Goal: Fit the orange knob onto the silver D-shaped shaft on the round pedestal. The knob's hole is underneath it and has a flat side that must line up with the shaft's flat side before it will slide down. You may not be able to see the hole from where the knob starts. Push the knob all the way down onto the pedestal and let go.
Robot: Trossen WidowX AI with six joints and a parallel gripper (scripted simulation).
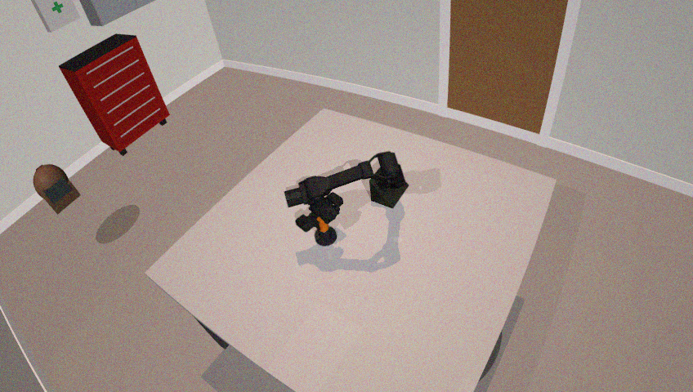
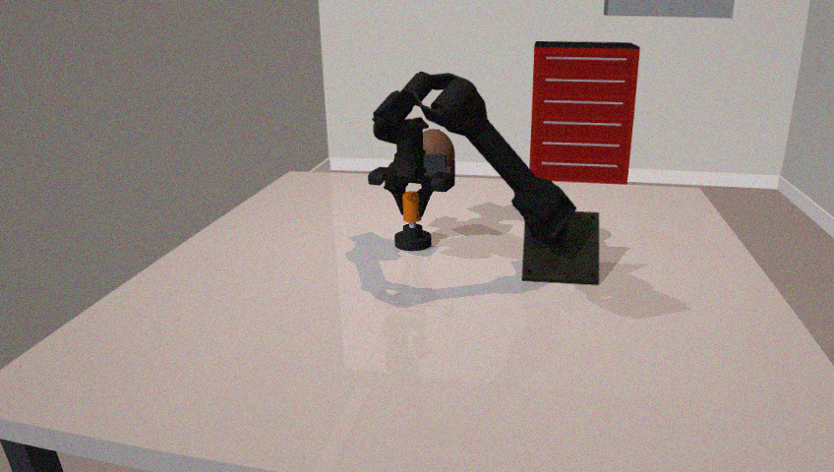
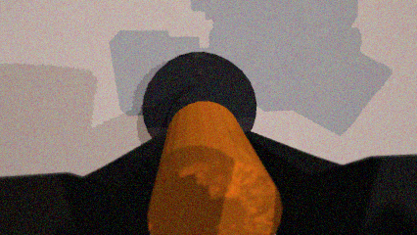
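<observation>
The orange knob is 30 mm above my gripper tip. From my gripper tip the other things lie so: round black pedestal (40 mm below).
</observation>
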